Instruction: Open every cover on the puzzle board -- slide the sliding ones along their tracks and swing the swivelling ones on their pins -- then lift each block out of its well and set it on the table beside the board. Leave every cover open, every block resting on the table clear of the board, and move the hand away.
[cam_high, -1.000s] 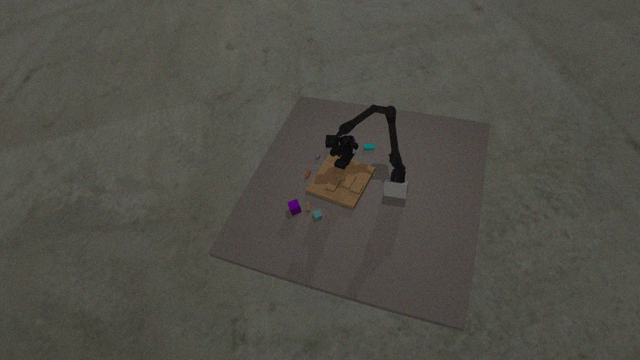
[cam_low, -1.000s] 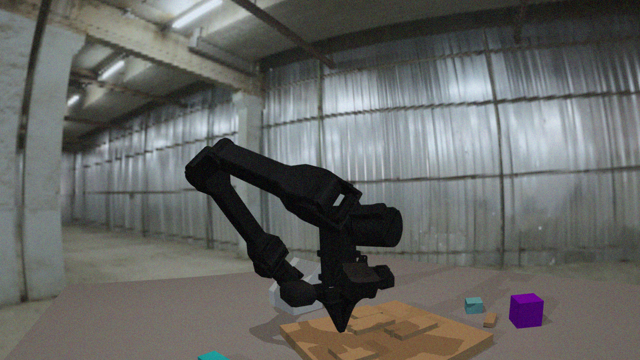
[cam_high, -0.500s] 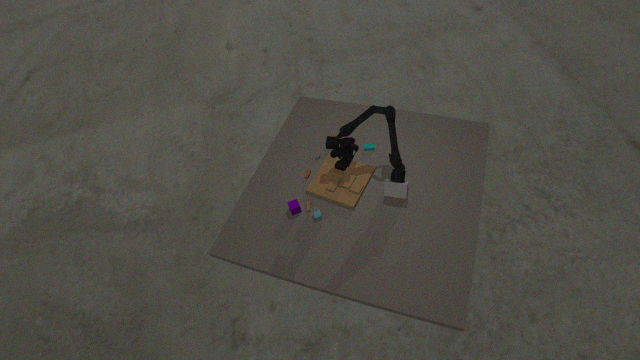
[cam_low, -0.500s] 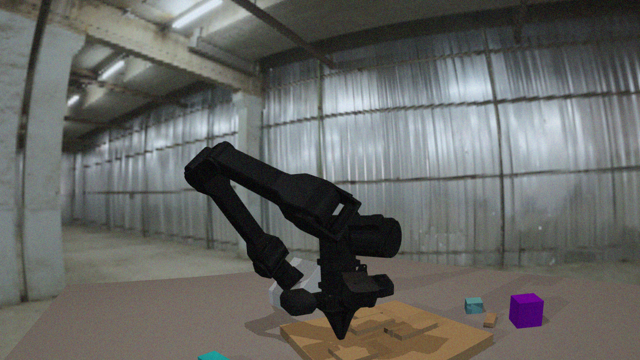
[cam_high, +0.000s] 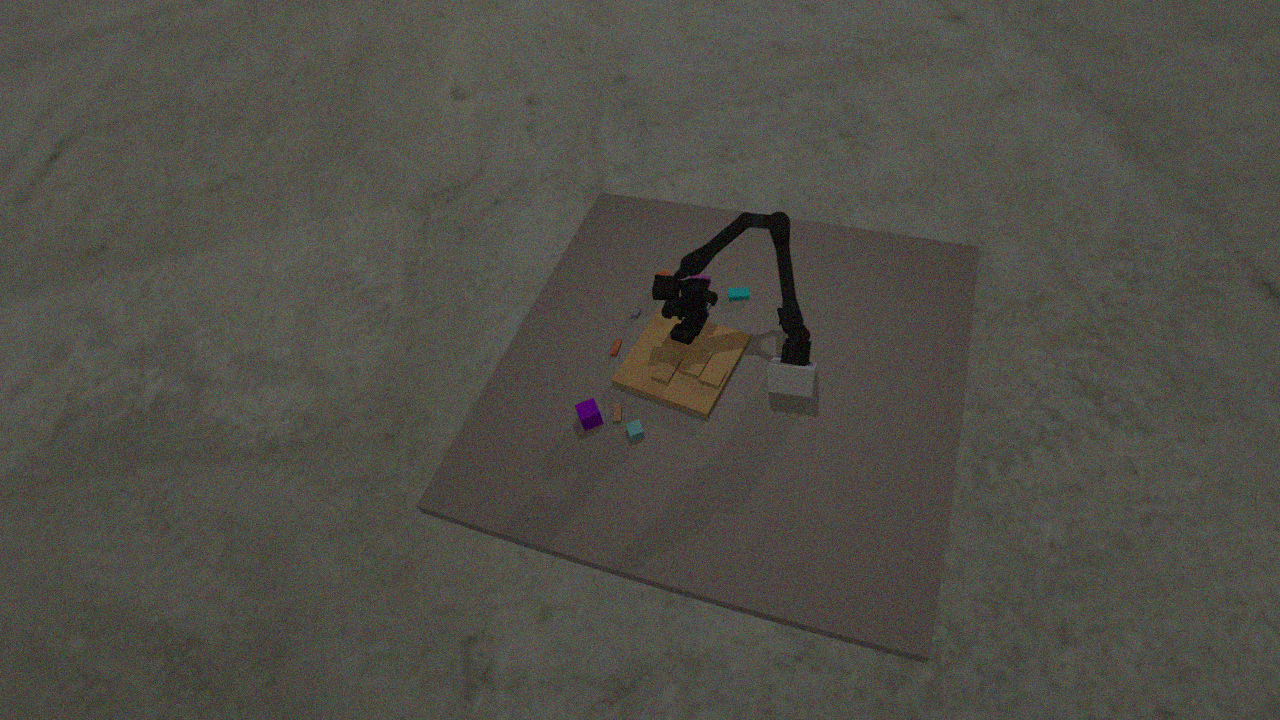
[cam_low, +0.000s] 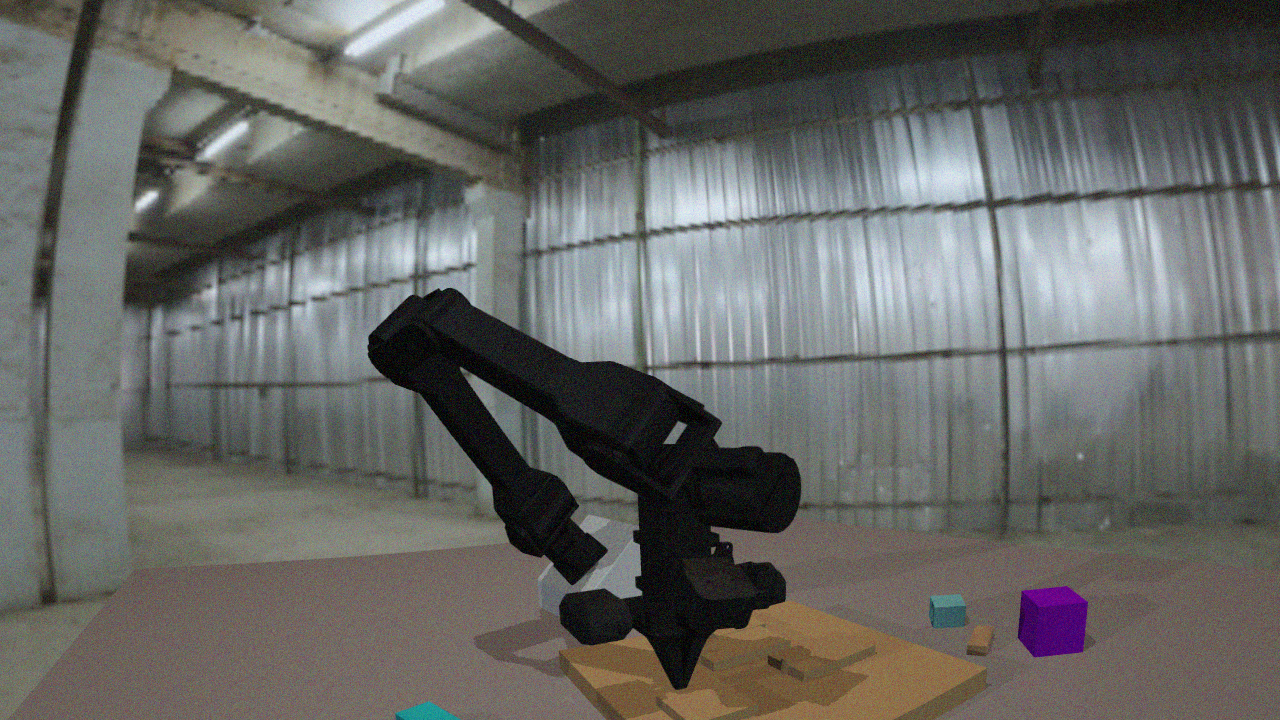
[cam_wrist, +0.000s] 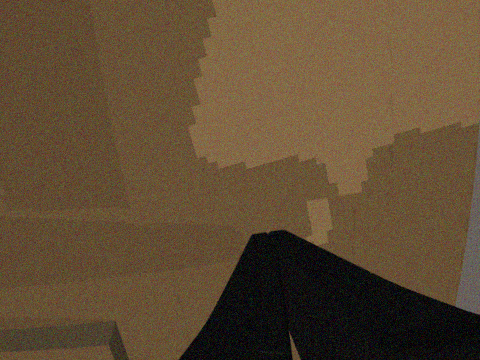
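My gripper tip is now 120 mm to the left of the brown block and 120 mm short of it. Round my gripper tip: magenta block: 200 mm to the right, 80 mm ahead, 10 mm below; then orange cube: 180 mm to the right, 180 mm ahead; then teal block: 210 mm to the right, 50 mm behind, 20 mm below.
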